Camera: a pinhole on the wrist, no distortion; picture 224 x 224 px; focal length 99.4 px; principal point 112.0 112.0 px. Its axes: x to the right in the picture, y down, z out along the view. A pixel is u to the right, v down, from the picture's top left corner.
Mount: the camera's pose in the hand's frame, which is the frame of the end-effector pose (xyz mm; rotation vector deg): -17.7 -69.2 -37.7 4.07 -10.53 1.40
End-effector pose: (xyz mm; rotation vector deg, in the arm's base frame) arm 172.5 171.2 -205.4 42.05 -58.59 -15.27
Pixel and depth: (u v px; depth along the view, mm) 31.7 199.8 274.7
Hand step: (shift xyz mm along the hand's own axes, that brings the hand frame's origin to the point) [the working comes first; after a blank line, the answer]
In the camera's frame: -221.9 242.6 274.7

-293.2 148.8 207.6
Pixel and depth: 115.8 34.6 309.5
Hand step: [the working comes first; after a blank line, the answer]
In the camera's frame: 11.8 -241.0 309.5

-54.9 -331.8 251.5
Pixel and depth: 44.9 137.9 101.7
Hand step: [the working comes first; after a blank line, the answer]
In the camera's frame: -68.7 26.5 101.7

-104.5 -51.4 51.2
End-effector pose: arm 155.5 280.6 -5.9 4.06 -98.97 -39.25
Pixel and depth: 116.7 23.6 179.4
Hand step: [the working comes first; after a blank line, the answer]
In the camera's frame: 8.5 -159.5 179.4

-37.1 -241.2 128.9
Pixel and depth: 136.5 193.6 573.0
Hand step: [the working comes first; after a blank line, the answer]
In the camera's frame: 141.2 470.4 573.0

2.5 360.7 582.3
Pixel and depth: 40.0 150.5 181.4
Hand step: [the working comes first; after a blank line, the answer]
In the camera's frame: -131.4 70.3 181.4

-182.0 -14.7 120.9
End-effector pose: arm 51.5 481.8 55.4 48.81 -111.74 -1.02
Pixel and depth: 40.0 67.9 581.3
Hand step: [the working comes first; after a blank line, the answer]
In the camera's frame: -421.1 -257.9 581.3

-529.2 -376.2 437.5
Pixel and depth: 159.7 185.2 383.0
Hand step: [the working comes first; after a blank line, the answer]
In the camera's frame: 183.8 282.0 383.0

84.7 187.4 390.9
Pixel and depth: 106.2 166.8 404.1
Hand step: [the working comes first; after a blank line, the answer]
In the camera's frame: -23.6 222.8 404.1

-121.2 123.1 369.5
